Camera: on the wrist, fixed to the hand. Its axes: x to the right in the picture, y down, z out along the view.
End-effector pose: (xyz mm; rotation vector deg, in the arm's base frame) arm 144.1 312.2 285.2 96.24 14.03 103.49
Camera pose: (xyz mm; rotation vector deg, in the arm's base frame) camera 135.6 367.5 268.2 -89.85 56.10 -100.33
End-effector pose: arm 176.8 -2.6 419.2 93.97 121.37 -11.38
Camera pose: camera 120.1 8.8 427.7 152.73 15.13 2.15
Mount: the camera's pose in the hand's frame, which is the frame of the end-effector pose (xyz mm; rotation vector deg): 17.2 -49.1 -26.7 8.27 -9.78 90.16
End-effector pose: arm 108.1 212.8 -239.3 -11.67 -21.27 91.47
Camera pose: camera 162.2 234.2 -244.9 14.42 10.15 -175.23
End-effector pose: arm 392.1 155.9 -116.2 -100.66 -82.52 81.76
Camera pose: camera 393.5 195.3 -73.0 121.64 -16.05 -96.82
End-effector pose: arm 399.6 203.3 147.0 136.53 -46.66 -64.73
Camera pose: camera 446.1 231.9 126.1 55.28 -125.66 -28.90
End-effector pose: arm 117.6 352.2 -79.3 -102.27 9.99 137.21
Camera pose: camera 147.2 396.4 -103.6 43.51 -71.24 -91.86
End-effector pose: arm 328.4 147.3 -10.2 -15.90 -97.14 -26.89
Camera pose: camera 327.4 90.2 2.6 -79.47 -67.42 48.86
